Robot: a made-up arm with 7 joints.
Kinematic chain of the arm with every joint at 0, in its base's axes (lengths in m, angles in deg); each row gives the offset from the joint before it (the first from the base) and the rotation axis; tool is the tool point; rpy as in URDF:
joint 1: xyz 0 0 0.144 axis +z
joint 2: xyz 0 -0.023 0.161 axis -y
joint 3: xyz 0 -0.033 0.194 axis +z
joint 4: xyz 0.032 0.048 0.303 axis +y
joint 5: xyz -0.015 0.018 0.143 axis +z
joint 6: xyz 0 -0.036 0.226 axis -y
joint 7: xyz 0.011 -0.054 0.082 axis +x
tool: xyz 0 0 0 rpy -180 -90 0
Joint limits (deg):
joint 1: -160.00..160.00
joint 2: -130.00..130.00
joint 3: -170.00..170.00
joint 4: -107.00..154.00
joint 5: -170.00..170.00
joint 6: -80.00..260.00
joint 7: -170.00..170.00
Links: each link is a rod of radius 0.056 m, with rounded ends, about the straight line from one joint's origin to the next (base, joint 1, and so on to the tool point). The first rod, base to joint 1, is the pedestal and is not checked.
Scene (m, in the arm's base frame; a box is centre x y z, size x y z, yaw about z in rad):
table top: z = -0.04
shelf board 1: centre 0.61 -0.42 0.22 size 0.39 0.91 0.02 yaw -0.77
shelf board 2: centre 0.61 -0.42 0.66 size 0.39 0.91 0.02 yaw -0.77
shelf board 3: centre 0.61 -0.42 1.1 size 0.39 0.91 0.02 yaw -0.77
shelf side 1: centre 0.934 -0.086 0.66 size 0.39 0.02 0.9 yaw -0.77
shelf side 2: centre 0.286 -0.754 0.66 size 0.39 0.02 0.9 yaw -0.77
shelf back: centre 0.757 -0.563 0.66 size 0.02 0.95 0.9 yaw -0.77
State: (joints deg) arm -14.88 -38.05 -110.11 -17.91 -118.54 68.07 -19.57
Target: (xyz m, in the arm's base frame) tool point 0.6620 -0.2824 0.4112
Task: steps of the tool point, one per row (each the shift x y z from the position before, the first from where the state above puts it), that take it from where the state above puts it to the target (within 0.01 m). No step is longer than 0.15 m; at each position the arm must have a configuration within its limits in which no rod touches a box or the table.
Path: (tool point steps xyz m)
1: -0.0561 0.0633 0.0190
2: -0.0611 0.0595 -0.0001
3: -0.0627 0.0517 -0.0190
4: 0.0259 -0.0132 -0.1195
5: -0.0031 -0.0214 -0.1190
6: -0.0317 -0.0259 -0.1112
7: -0.0571 -0.0268 -0.0964
8: 0.0896 -0.0502 0.0090
9: 0.0757 -0.0737 0.0000
10: 0.0559 -0.0907 -0.0090

